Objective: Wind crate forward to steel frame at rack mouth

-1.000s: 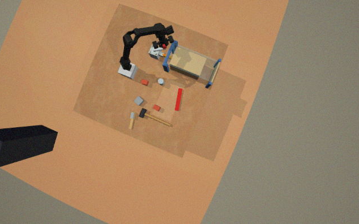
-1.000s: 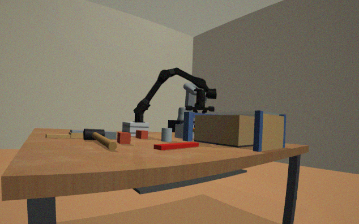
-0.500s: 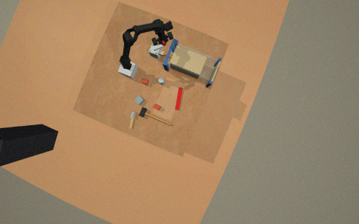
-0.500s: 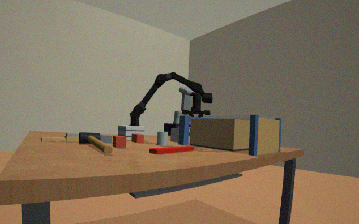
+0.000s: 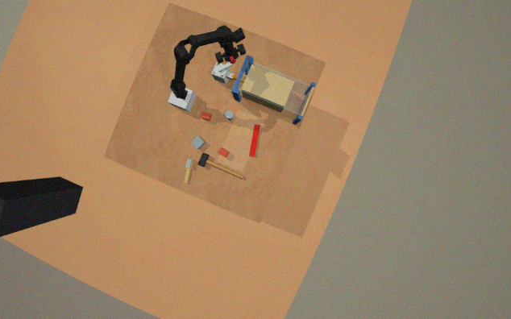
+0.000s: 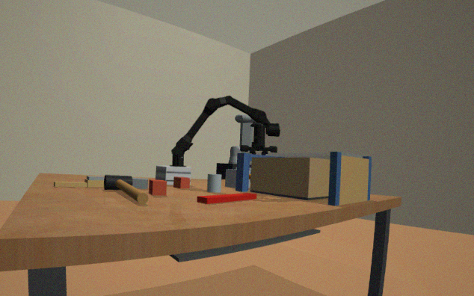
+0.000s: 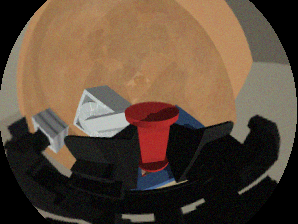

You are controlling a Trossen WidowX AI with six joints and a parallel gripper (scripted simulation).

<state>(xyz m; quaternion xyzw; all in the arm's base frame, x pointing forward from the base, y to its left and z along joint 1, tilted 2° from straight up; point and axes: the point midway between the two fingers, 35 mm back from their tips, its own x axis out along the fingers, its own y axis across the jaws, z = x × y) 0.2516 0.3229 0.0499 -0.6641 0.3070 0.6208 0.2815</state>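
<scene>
My gripper tip is 3 cm past the winch handle, 3 cm to the left of it and 1 cm above it. The rest, counted from my gripper tip: red knob (2 cm above); clear-panelled cubby (34 cm ahead, 9 cm to the right); grey hand winch (8 cm behind, 8 cm to the right, 8 cm below).
</scene>
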